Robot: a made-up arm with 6 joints. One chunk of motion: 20 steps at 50 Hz.
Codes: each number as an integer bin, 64 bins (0 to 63) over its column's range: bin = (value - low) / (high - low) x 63, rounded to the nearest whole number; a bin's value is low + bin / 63 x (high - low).
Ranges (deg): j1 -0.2..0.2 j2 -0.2..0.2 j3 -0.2..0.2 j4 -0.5..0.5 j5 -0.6..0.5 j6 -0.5..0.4
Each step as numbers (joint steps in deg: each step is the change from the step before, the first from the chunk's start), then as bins.
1 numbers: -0.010 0.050 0.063 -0.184 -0.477 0.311
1 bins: 30 39 41 20 7 57
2 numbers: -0.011 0.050 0.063 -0.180 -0.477 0.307
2 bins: 30 39 41 20 7 56
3 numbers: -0.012 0.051 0.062 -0.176 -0.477 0.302
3 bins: 30 40 41 20 7 56
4 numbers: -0.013 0.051 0.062 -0.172 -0.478 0.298
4 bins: 29 40 41 21 7 56
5 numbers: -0.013 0.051 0.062 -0.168 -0.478 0.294
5 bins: 29 40 41 21 7 56
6 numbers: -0.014 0.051 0.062 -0.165 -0.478 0.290
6 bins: 29 40 41 21 7 55
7 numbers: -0.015 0.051 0.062 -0.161 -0.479 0.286
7 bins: 29 40 41 21 7 55
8 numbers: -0.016 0.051 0.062 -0.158 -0.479 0.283
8 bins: 29 40 41 22 7 55
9 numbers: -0.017 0.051 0.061 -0.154 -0.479 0.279
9 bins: 29 40 41 22 7 55
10 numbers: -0.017 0.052 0.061 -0.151 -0.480 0.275
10 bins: 29 40 41 22 7 54
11 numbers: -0.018 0.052 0.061 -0.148 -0.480 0.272
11 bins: 29 40 41 22 7 54
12 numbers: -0.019 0.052 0.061 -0.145 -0.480 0.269
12 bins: 29 40 41 22 7 54
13 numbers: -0.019 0.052 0.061 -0.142 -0.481 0.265
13 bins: 29 40 41 23 7 54
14 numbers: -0.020 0.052 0.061 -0.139 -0.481 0.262
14 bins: 28 40 41 23 7 53
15 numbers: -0.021 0.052 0.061 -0.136 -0.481 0.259
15 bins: 28 40 41 23 7 53
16 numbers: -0.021 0.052 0.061 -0.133 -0.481 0.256
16 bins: 28 40 41 23 7 53
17 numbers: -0.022 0.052 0.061 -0.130 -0.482 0.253
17 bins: 28 40 41 23 7 53
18 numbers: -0.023 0.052 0.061 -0.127 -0.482 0.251
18 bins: 28 40 41 23 7 53
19 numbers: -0.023 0.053 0.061 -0.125 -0.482 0.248
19 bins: 28 40 41 24 7 52
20 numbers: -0.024 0.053 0.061 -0.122 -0.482 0.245
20 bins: 28 40 41 24 7 52
